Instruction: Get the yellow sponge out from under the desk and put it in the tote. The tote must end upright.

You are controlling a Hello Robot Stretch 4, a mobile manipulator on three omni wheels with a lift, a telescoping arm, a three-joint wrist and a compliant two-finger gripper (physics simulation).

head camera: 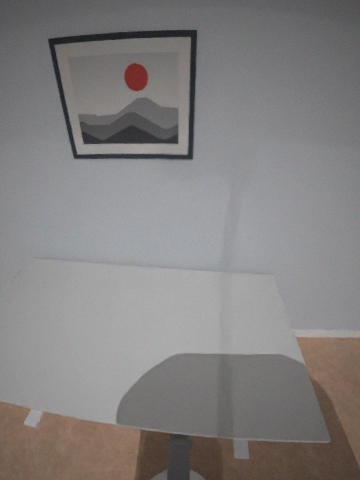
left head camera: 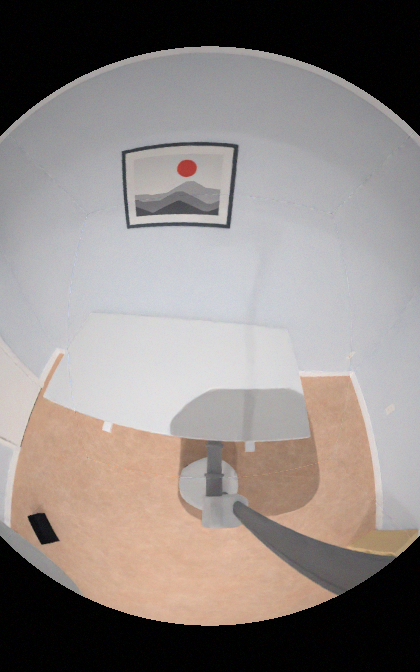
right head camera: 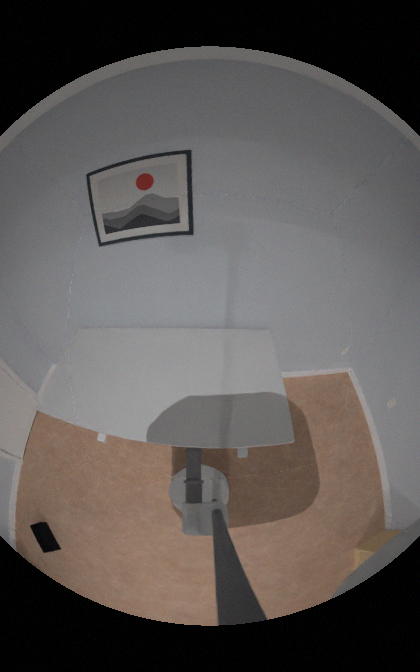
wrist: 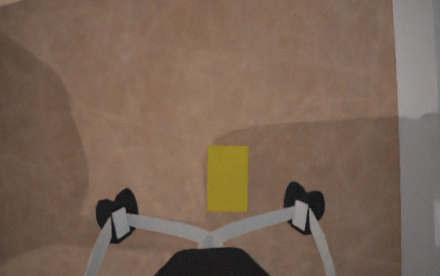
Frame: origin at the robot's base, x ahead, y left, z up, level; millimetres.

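Seen in the pictures: gripper, between the fingertips: (wrist: 211, 202).
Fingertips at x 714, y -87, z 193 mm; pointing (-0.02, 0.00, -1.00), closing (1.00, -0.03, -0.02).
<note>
A point is followed by its place in that frame.
The yellow sponge (wrist: 227, 179) {z 17, x 734, y -93 mm} lies flat on the floor in the wrist view, its long side running up and down the picture. My gripper (wrist: 211, 202) {z 193, x 714, y -87 mm} is wide open and empty, with one fingertip on either side and a little below the sponge in the picture; the sponge sits right of the middle between them. The gripper is hidden beneath the desk in the head views. The white desk (head camera: 125, 325) {z 693, x 623, y 259 mm} (left head camera: 150, 370) {z 692, x 592, y 355 mm} (right head camera: 140, 370) stands against the wall, and my arm reaches under its front edge. The tote cannot be made out in these views.
A pale upright surface (wrist: 417, 75) {z 23, x 1041, y 49 mm} runs along the right of the wrist view. Two desk feet (head camera: 33, 418) (head camera: 241, 449) show below the desk's front edge. A black block (left head camera: 43, 528) (right head camera: 45, 537) lies on the floor at the left. A yellowish box (left head camera: 382, 541) (right head camera: 372, 547) stands at the right.
</note>
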